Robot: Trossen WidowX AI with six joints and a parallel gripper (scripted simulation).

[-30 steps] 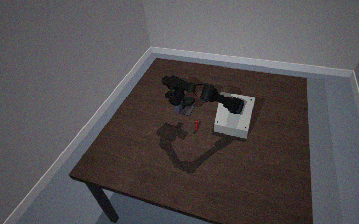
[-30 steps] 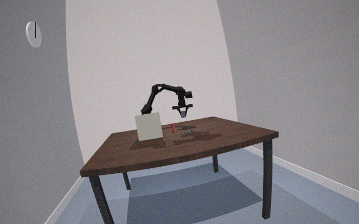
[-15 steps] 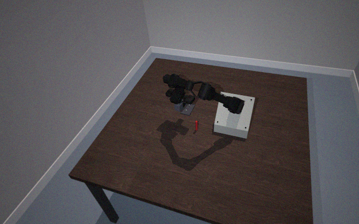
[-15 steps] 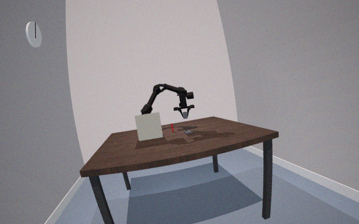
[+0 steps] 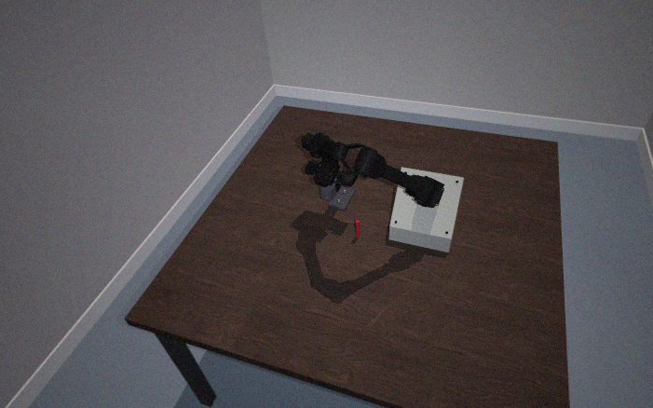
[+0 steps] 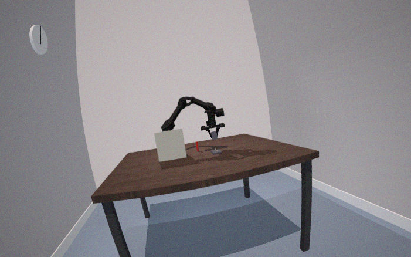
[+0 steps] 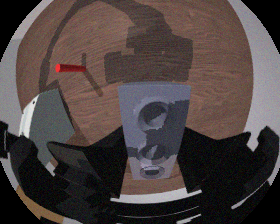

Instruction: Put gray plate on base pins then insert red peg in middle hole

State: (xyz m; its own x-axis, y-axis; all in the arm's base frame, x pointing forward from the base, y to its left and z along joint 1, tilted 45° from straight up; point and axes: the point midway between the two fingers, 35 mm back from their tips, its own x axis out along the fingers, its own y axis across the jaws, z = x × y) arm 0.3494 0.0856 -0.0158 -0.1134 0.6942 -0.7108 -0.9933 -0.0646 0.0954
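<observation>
Right now my gripper tip is 9 cm above the dark base and 7 cm to the left of it. The rest, counted from my gripper tip: red peg 14 cm behind, 9 cm to the left, 6 cm below; gray plate 3 cm above.
</observation>
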